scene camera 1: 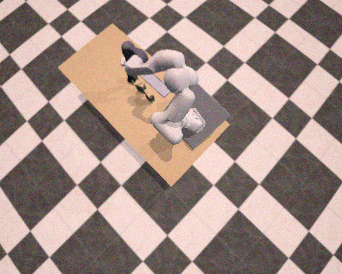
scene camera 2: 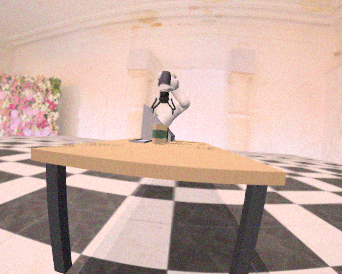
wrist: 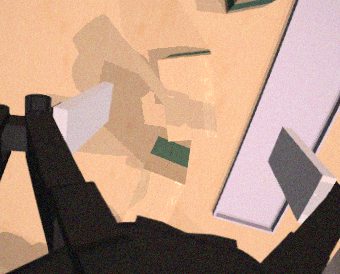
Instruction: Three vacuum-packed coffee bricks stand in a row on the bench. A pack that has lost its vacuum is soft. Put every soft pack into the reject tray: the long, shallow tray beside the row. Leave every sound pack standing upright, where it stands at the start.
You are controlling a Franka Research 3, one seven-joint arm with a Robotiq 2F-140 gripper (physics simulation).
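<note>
The coffee pack nearest the arm's base [scene camera 1: 151, 97] [wrist: 171, 151] stands upright, tan with a green band. The middle pack [scene camera 1: 140, 86] [wrist: 187, 53] stands beyond it; the far pack [wrist: 212, 5] is cut off by the wrist view's top edge. In scene camera 2, one pack [scene camera 2: 160, 134] shows upright, hiding others behind it. The long, shallow reject tray [scene camera 1: 157, 85] [scene camera 2: 140, 141] [wrist: 270, 120] lies beside the row; no pack shows in its visible part. My gripper [scene camera 2: 163, 111] [wrist: 192, 123] is open and empty, above the row. Softness cannot be told.
The grey base plate [scene camera 1: 212, 110] lies under the arm's base at one end of the wooden bench [scene camera 1: 100, 60] [scene camera 2: 160, 167]. An upright grey panel [scene camera 2: 148, 122] shows behind the tray in scene camera 2. Arm shadows fall across the row.
</note>
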